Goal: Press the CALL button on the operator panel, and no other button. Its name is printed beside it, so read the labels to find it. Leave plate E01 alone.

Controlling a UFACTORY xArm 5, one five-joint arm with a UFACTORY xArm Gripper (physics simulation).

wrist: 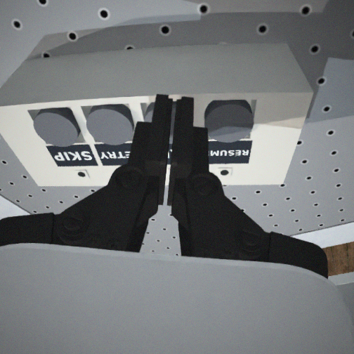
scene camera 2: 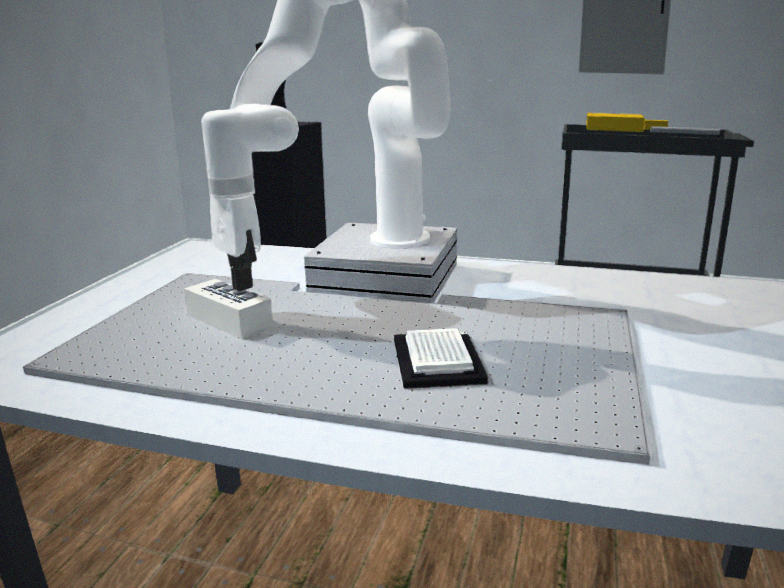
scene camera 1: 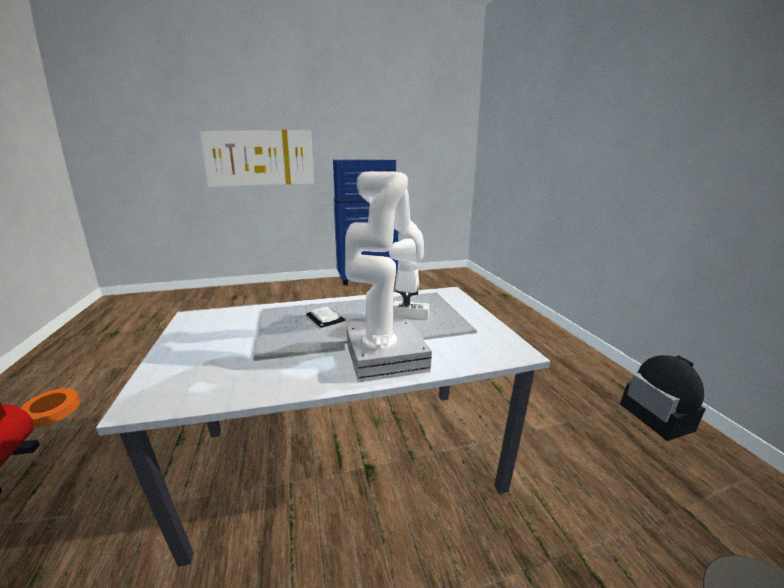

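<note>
An operator panel is there in the pictures, and so is a white ribbed plate. My own gripper shows in them too.
</note>
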